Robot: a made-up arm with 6 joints. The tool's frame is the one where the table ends. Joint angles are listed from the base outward.
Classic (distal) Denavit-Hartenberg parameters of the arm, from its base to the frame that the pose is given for. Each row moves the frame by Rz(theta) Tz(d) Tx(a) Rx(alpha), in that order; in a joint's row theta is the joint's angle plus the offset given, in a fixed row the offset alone. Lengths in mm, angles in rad.
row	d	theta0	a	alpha
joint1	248.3	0	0	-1.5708
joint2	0	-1.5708	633	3.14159
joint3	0	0	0	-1.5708
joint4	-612.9	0	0	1.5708
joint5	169.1	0	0	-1.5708
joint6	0	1.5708	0	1.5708
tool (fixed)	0	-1.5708	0	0
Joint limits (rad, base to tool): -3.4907..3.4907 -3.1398..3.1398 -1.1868..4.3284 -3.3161..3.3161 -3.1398..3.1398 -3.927..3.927
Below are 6 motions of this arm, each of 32 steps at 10 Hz.
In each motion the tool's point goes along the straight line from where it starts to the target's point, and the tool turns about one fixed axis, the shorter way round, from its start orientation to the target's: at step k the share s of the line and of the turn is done. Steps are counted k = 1, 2, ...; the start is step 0. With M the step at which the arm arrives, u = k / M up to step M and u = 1 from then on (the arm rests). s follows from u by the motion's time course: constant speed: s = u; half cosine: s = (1 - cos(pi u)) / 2; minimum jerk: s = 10 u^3 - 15 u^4 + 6 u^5.
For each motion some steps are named. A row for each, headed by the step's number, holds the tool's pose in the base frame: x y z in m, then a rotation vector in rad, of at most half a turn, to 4 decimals.
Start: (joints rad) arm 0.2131 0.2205 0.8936 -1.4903 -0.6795 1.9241
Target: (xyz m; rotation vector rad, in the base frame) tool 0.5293 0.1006 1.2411 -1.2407 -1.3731 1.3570
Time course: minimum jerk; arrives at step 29
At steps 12, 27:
12: 0.6478 0.1263 1.1589 -0.7863 -1.0012 0.9316
27: 0.5298 0.1007 1.2407 -1.2386 -1.3715 1.3551

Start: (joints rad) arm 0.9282 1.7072 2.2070 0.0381 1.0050 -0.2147
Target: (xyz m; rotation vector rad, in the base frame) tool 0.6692 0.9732 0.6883 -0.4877 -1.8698 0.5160
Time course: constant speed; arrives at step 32
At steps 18, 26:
18: 0.7403 0.9101 0.5891 0.1027 -1.6958 0.7201
26: 0.6997 0.9462 0.6458 -0.2323 -1.8072 0.6093

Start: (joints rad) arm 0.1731 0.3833 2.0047 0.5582 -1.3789 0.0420
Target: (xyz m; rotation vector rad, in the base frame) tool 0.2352 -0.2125 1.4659 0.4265 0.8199 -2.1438
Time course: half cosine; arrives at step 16
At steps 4, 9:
4: 0.1533 -0.1346 1.4463 0.0057 -0.0921 -0.6579
9: 0.1966 -0.1758 1.4567 0.2194 0.3633 -1.4603

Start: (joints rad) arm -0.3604 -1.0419 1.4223 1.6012 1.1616 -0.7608
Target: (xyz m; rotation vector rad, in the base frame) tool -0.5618 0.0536 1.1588 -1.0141 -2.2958 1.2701
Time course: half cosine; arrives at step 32
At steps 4, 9, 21, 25, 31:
4: -1.0368 0.3900 0.8330 -2.2022 -2.1006 -0.4216
9: -0.9653 0.3394 0.8820 -2.0692 -2.2056 -0.1405
21: -0.6923 0.1460 1.0693 -1.3996 -2.3570 0.8585
25: -0.6178 0.0933 1.1204 -1.1834 -2.3321 1.0998
31: -0.5630 0.0544 1.1580 -1.0177 -2.2967 1.2666

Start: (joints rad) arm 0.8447 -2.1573 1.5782 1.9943 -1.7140 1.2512
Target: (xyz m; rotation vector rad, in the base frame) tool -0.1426 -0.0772 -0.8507 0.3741 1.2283 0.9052
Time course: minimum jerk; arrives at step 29
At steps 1, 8, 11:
1: -0.6818 -0.6632 -0.5729 1.0227 0.0589 -0.4569
8: -0.6104 -0.5857 -0.6096 0.9665 0.2289 -0.2778
11: -0.5297 -0.4979 -0.6513 0.8920 0.4161 -0.0743

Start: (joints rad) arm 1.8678 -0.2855 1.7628 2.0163 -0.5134 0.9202
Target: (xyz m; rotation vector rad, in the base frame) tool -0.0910 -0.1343 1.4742 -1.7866 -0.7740 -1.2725
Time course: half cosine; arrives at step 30
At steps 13, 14, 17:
13: 0.0271 -0.4100 1.3870 -1.0173 -0.7012 -0.9490
14: 0.0170 -0.3864 1.3945 -1.0818 -0.7101 -0.9785
17: -0.0135 -0.3151 1.4170 -1.2781 -0.7341 -1.0658

